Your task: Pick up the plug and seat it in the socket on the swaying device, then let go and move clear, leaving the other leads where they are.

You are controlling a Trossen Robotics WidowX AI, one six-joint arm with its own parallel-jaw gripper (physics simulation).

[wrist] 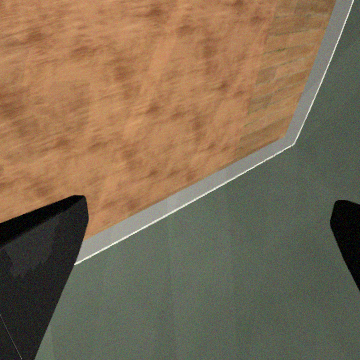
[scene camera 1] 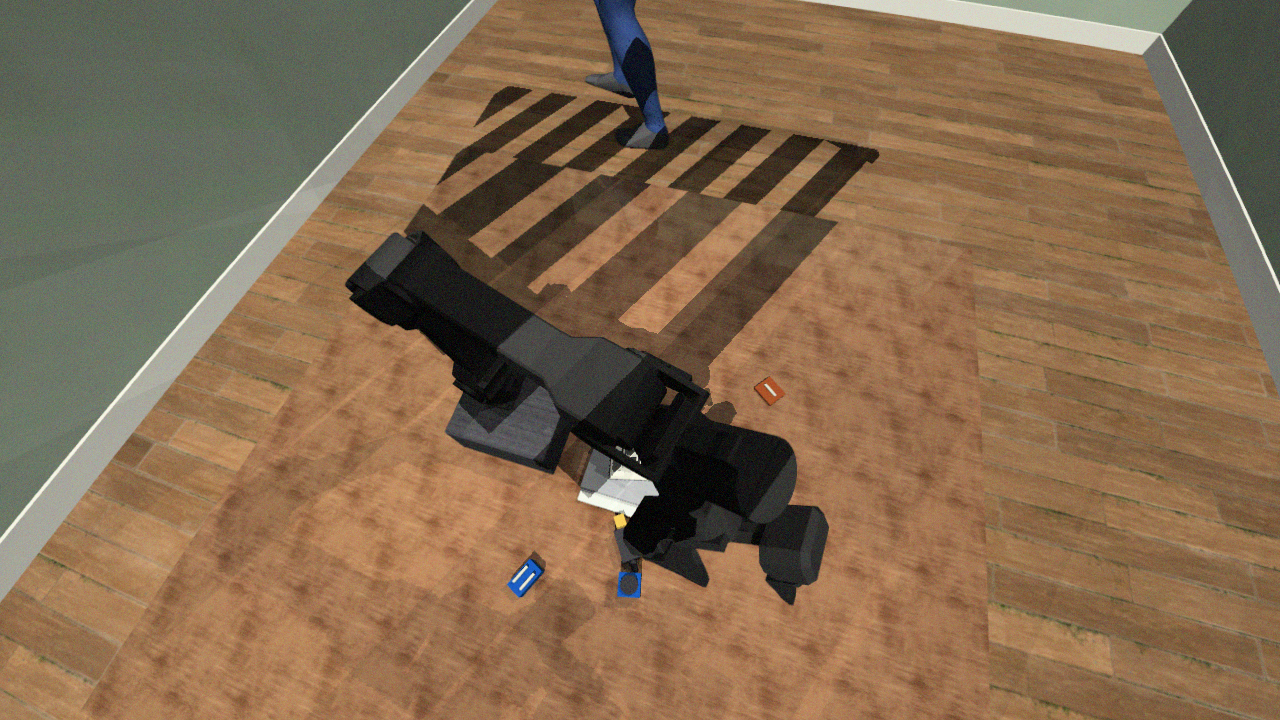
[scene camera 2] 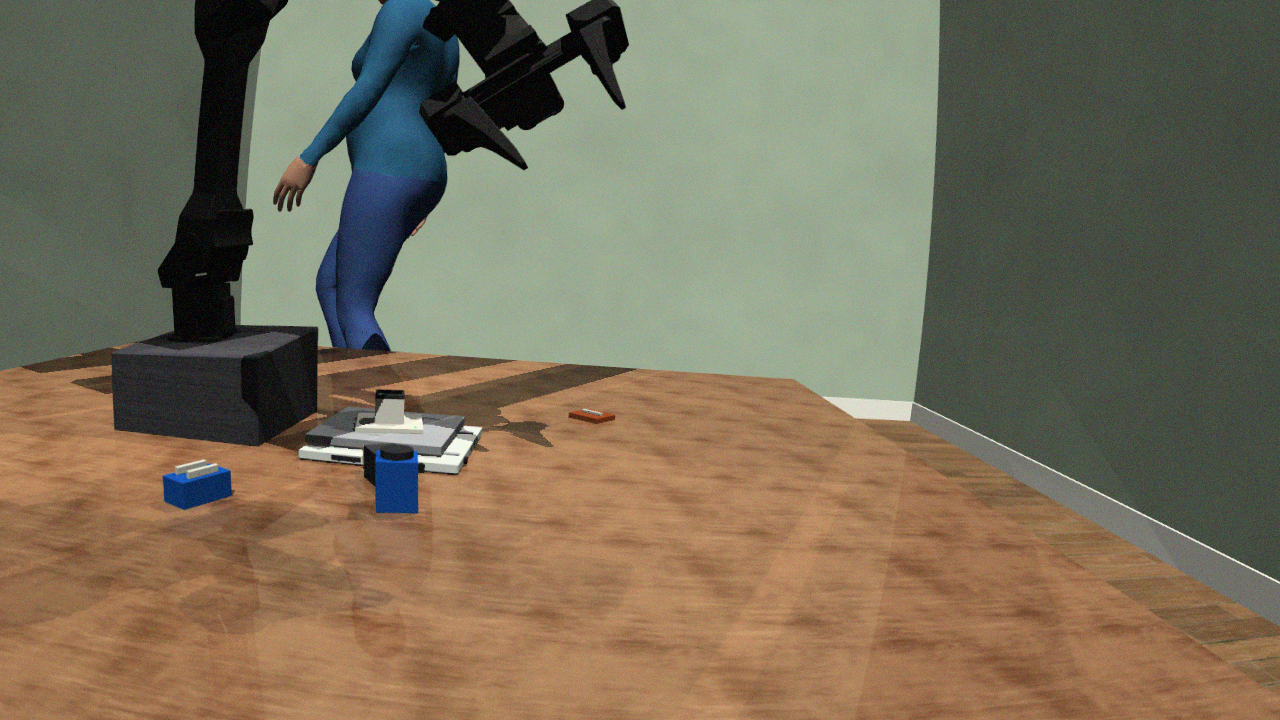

Labels:
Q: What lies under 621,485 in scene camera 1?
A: A device.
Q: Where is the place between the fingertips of my gripper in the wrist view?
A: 212,210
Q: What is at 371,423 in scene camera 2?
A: A device.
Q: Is my gripper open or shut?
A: Open.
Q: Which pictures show my gripper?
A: The wrist view, scene camera 1 and scene camera 2: all of them.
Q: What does my gripper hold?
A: Nothing.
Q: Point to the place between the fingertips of my gripper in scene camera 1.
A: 746,591

